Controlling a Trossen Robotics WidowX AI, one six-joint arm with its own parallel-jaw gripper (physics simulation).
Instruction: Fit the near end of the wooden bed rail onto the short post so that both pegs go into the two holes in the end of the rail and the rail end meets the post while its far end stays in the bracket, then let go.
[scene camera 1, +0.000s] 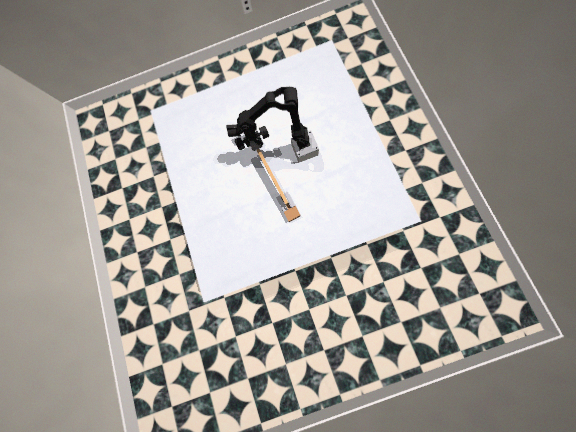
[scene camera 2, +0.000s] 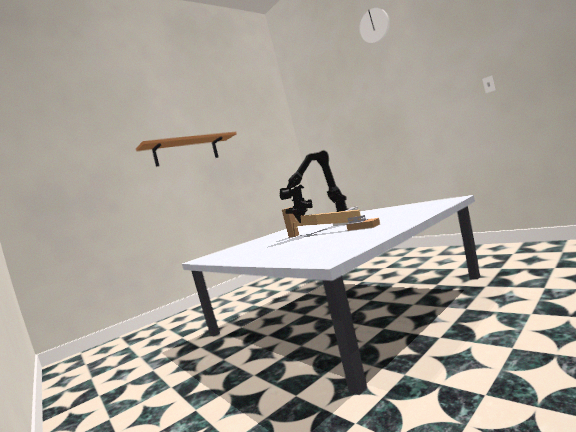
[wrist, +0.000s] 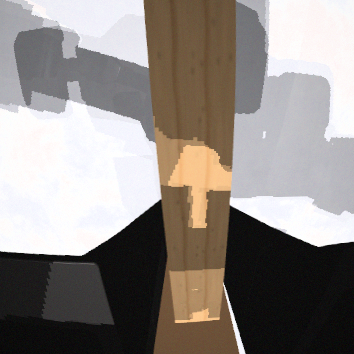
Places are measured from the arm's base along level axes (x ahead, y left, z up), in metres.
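Pixels of known places: gripper, between the fingertips: (scene camera 2: 301, 222) (wrist: 187, 206); arm's base, origin of its link: (scene camera 1: 303, 142) (scene camera 2: 342, 210).
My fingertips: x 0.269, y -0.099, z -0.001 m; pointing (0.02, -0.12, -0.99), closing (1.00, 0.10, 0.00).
Observation:
Ahead of a thing's pixels: the offset from my fingertips to its top centre. "spot": to the spot under its first point. Level surfaces: height alone.
The wooden bed rail {0.028 m back, 0.188 m left, 0.042 m up} (scene camera 1: 274, 177) (scene camera 2: 330, 218) (wrist: 195, 75) runs lengthwise above the table. Its far end is at the grey bracket (scene camera 2: 357, 218) beside an orange-brown block {0.061 m back, 0.411 m left, 0.044 m down} (scene camera 1: 292, 214) (scene camera 2: 365, 224). The short post {spot: 0.033 m ahead, 0.074 m right, 0.008 m up} (scene camera 2: 289, 223) (wrist: 196, 341) stands upright at the rail's near end. My gripper (scene camera 1: 257, 149) (scene camera 2: 300, 216) (wrist: 187, 206) is shut on the rail close to that end, with a black finger on each side. In the wrist view the rail end appears against or just in front of the post's brown face. Pegs and holes are hidden; I cannot tell whether the end touches the post.
The arm's base (scene camera 1: 306, 151) stands on the white table {0.079 m down} (scene camera 1: 350, 190) (scene camera 2: 280, 255), to the right of the rail in scene camera 1. The arm arches over from there to the near end of the rail. A wall shelf (scene camera 2: 187, 141) hangs far behind the table.

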